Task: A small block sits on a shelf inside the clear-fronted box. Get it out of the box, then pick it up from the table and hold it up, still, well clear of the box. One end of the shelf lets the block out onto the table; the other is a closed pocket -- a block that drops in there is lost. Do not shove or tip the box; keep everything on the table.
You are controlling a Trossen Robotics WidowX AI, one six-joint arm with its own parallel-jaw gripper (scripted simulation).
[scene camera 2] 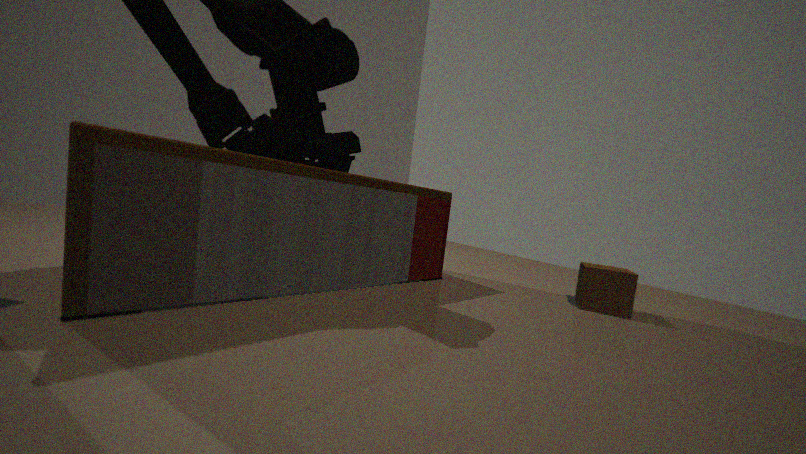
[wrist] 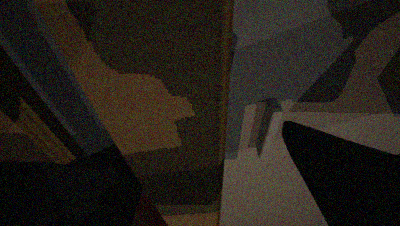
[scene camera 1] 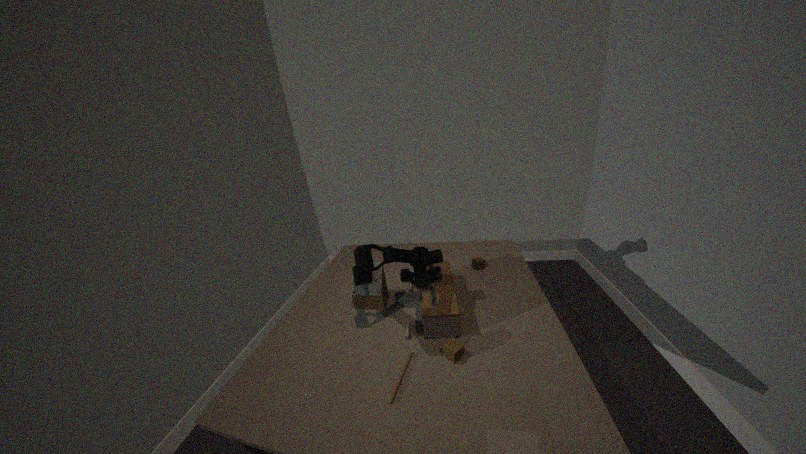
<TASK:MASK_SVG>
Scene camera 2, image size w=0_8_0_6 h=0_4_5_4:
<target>my gripper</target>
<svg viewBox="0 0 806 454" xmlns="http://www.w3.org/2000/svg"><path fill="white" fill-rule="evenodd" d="M238 138L246 151L252 155L264 156L267 154L268 158L346 173L349 172L352 160L355 160L355 156L350 156L349 154L361 152L359 137L352 131L332 134L331 132L325 133L321 111L327 110L325 102L319 102L318 96L313 94L292 95L276 99L277 108L269 110L271 117L264 113L251 121L253 130Z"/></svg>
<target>small brown block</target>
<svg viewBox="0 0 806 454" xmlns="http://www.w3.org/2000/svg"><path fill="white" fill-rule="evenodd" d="M581 262L575 301L579 309L631 320L638 275L624 268Z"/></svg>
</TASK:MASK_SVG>
